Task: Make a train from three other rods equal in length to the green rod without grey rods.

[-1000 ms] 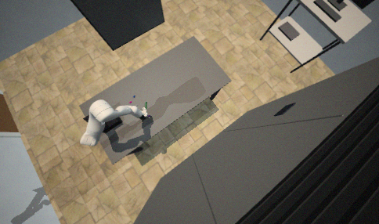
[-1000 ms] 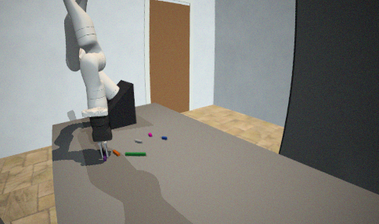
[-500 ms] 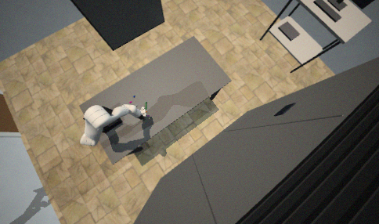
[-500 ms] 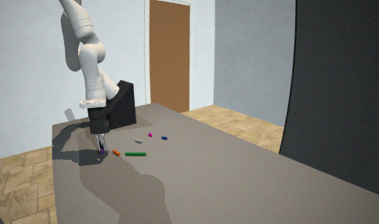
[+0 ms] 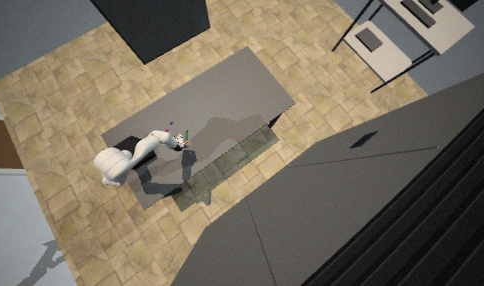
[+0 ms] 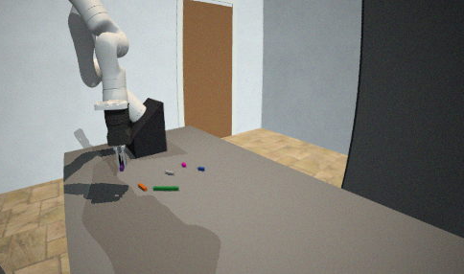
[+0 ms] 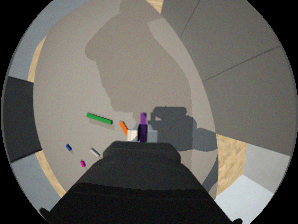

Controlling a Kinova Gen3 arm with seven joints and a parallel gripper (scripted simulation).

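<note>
Right now my hand is 100 mm above the orange rod and 50 mm to the right of it. Also, from my hand: green rod (110 mm to the left, 100 mm below, 60 mm ahead); grey rod (170 mm to the left, 100 mm below, 30 mm behind); purple rod (10 mm below).
</note>
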